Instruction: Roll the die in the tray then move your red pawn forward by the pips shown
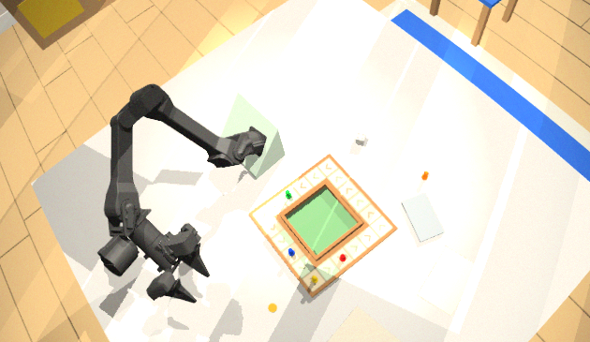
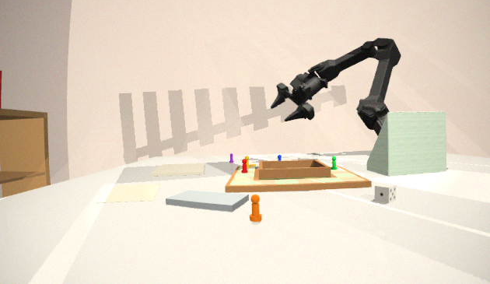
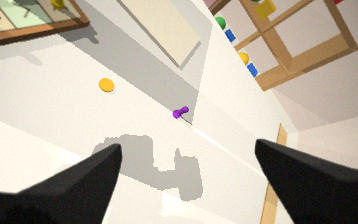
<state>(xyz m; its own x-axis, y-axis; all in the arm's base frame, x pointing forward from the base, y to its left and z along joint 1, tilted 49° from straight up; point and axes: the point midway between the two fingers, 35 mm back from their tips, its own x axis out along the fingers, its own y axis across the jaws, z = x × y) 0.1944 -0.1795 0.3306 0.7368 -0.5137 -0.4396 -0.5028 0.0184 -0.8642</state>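
Now: the white die 590 mm to the left of my gripper tip, 160 mm below it and 20 mm behind it. Also, from my gripper tip: yellow disc 170 mm below, 110 mm ahead, 70 mm to the left; then yellow pawn 200 mm to the left, 150 mm below, 150 mm ahead; then blue pawn 210 mm to the left, 150 mm below, 50 mm ahead.
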